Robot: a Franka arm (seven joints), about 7 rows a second.
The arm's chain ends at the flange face. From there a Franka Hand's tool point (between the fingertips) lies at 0.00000 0.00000 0.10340 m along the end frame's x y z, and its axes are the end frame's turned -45 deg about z.
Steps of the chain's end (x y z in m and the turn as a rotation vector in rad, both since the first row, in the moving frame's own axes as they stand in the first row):
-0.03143 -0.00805 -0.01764 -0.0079 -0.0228 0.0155
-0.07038 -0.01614 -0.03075 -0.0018 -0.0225 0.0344
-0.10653 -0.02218 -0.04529 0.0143 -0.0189 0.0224
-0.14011 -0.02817 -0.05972 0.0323 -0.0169 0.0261
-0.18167 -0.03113 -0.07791 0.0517 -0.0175 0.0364
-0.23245 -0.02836 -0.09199 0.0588 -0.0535 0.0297
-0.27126 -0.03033 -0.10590 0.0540 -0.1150 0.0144
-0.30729 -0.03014 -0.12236 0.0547 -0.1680 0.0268
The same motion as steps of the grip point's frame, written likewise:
-0.01877 -0.02902 -0.01767 0.0105 -0.0217 0.0155
-0.04010 -0.06272 -0.03078 0.0146 -0.0172 0.0344
-0.05995 -0.09344 -0.04532 0.0235 -0.0033 0.0224
-0.07798 -0.12257 -0.05979 0.0348 0.0109 0.0261
-0.10386 -0.15548 -0.07806 0.0489 0.0242 0.0364
-0.14380 -0.19262 -0.09232 0.0794 0.0037 0.0297
-0.17472 -0.22561 -0.10673 0.1195 -0.0431 0.0144
-0.20400 -0.25491 -0.12397 0.1575 -0.0801 0.0268

